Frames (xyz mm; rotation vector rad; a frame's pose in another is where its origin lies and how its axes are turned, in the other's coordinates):
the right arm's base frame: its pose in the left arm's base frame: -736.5 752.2 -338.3 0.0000 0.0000 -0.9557
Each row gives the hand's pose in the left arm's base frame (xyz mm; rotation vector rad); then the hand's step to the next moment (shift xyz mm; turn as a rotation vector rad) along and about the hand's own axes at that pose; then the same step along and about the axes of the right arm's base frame.
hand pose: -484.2 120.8 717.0 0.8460 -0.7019 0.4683
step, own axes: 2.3 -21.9 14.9 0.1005 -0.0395 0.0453
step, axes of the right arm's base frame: 25.7 -6.2 -2.7 0.0846 0.0342 0.0733
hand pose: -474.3 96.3 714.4 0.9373 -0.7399 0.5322
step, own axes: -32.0 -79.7 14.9 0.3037 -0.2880 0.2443
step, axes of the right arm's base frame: 62.5 -7.6 -60.3 0.4469 0.0680 0.1748
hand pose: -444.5 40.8 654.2 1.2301 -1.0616 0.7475
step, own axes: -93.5 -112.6 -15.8 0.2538 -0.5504 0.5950
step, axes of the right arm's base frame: 41.7 58.6 -128.5 0.8476 -0.0453 0.0301
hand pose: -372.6 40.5 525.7 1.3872 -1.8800 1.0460
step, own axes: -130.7 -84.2 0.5 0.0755 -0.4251 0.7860
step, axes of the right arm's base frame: 25.7 127.7 -84.8 0.8523 -0.1297 -0.2471
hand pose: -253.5 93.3 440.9 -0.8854 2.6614 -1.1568
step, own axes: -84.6 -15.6 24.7 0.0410 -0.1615 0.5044
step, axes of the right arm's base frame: 30.6 82.3 -17.3 0.4678 -0.0839 -0.2372
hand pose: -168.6 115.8 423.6 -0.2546 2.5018 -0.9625
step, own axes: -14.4 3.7 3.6 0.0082 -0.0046 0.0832
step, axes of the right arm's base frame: 4.0 14.8 0.0 0.0633 -0.0059 -0.0544
